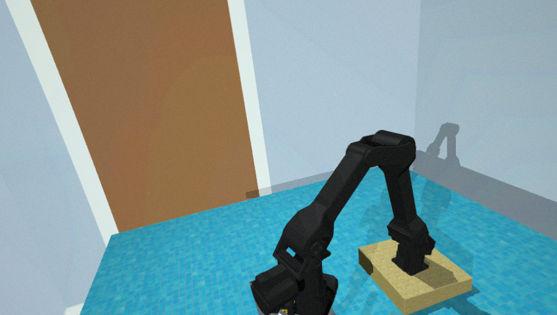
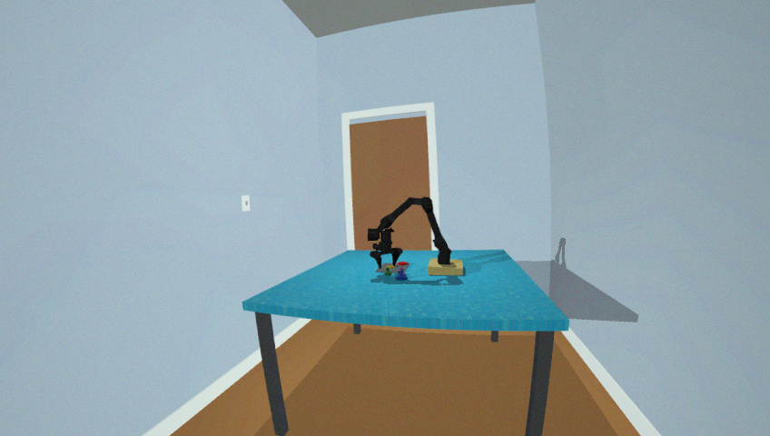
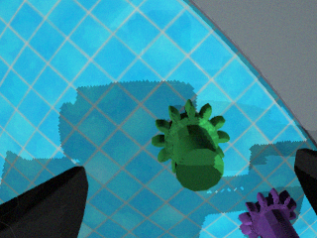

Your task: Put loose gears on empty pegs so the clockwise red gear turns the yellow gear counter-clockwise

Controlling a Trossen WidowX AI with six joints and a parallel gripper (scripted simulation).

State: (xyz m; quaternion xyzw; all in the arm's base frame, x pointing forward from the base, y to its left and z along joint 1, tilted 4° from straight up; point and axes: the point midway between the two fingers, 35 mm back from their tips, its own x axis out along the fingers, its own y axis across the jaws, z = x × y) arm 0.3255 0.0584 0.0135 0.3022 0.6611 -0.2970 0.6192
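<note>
Right now my gripper tip is 3 cm above the green gear. The rest, counted from my gripper tip: purple gear 8 cm behind, 3 cm below, 1 cm to the left; white arrow 12 cm to the right, 4 cm below, 1 cm ahead; blue gear 8 cm to the left, 8 cm behind, 3 cm below.
</note>
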